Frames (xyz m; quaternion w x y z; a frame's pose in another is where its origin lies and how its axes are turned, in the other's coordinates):
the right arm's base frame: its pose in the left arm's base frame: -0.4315 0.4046 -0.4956 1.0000 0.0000 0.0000 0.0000
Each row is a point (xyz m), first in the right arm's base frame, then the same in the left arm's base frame.
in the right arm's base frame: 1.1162 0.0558 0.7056
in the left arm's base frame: 0.6847 0.4604 0.2100
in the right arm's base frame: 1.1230 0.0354 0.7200
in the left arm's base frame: 0.6915 0.4400 0.2244
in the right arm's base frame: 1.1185 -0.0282 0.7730
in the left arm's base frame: 0.6870 0.3764 0.2774
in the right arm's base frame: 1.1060 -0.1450 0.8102
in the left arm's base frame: 0.6745 0.2596 0.3146
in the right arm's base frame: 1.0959 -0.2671 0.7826
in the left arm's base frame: 0.6644 0.1375 0.2870
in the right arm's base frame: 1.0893 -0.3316 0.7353
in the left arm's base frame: 0.6578 0.0730 0.2397
